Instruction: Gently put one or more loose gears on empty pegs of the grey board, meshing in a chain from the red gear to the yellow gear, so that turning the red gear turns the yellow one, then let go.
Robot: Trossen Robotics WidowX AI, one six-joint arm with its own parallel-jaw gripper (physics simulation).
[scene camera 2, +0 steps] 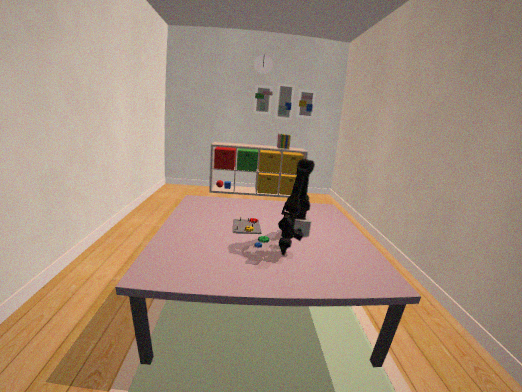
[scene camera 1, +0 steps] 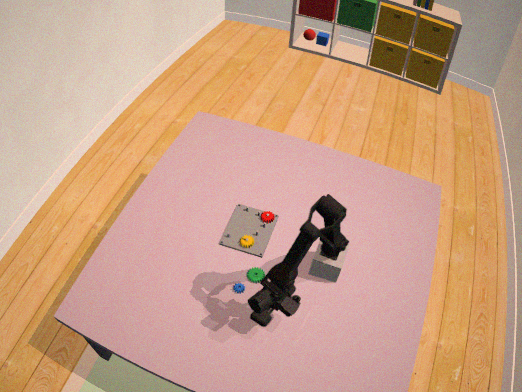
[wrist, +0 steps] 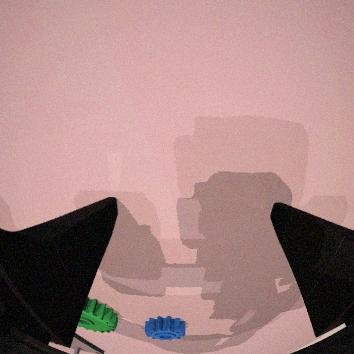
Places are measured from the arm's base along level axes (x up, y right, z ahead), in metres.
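Where they show: gripper, fingertip midpoint: (scene camera 2: 284, 251) (scene camera 1: 270, 313) (wrist: 198, 208); arm's base, origin of the base link: (scene camera 2: 300, 217) (scene camera 1: 330, 250).
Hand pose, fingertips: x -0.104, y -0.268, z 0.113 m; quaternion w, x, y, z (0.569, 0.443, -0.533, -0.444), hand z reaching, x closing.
Each offset is from my fingertips to the centre of the thing. Level surfaces: height alone.
The grey board @(dz +0.212, dx +0.014, dy +0.306 m) (scene camera 1: 242, 223) (scene camera 2: 240, 226) lies on the table with several bare pegs. The red gear @(dz +0.171, dx +0.015, dy +0.384 m) (scene camera 1: 267, 217) (scene camera 2: 254, 220) sits near its back right corner, the yellow gear @(dz +0.195, dx +0.015, dy +0.242 m) (scene camera 1: 247, 241) (scene camera 2: 249, 229) near its front edge. A larger green gear @(dz +0.108, dx +0.007, dy +0.124 m) (scene camera 1: 256, 275) (scene camera 2: 263, 239) (wrist: 99, 316) and a small blue gear @(dz +0.139, dx +0.007, dy +0.048 m) (scene camera 1: 239, 288) (scene camera 2: 258, 245) (wrist: 165, 328) lie loose on the table in front of the board. My gripper (scene camera 1: 261, 318) (scene camera 2: 283, 252) (wrist: 198, 208) is wide open and empty, above the table to the right of the blue gear. In the wrist view both loose gears show low down, the green one partly behind the left finger.
The arm's grey base block (scene camera 1: 325, 268) (scene camera 2: 302, 228) stands on the pink table @(dx -0.001 m) (scene camera 1: 165, 200) (scene camera 2: 200, 270), to the right of the board. The arm reaches forward from it, close beside the green gear in scene camera 1. Shadows of the arm fall around the loose gears.
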